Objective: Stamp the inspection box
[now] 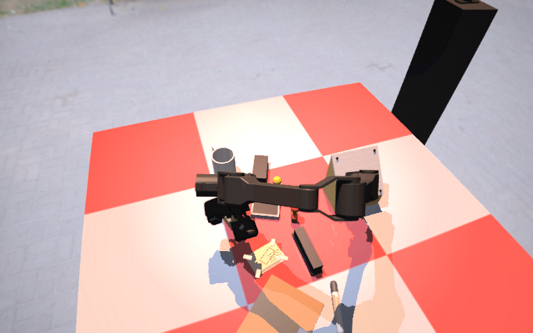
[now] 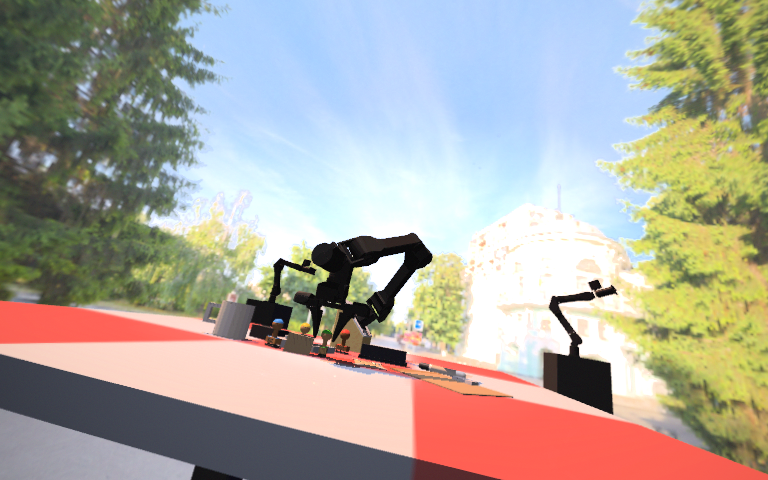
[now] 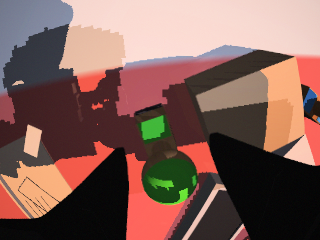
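Right now my gripper tip is 1 cm past the green-knobbed PASS stamp and 2 cm above it. Round my gripper tip: blue-knobbed stamp 2 cm ahead, 12 cm to the right, 2 cm below; then ink pad 10 cm behind, 6 cm to the right, 3 cm below; then tan block 2 cm ahead, 5 cm to the right, 2 cm below.
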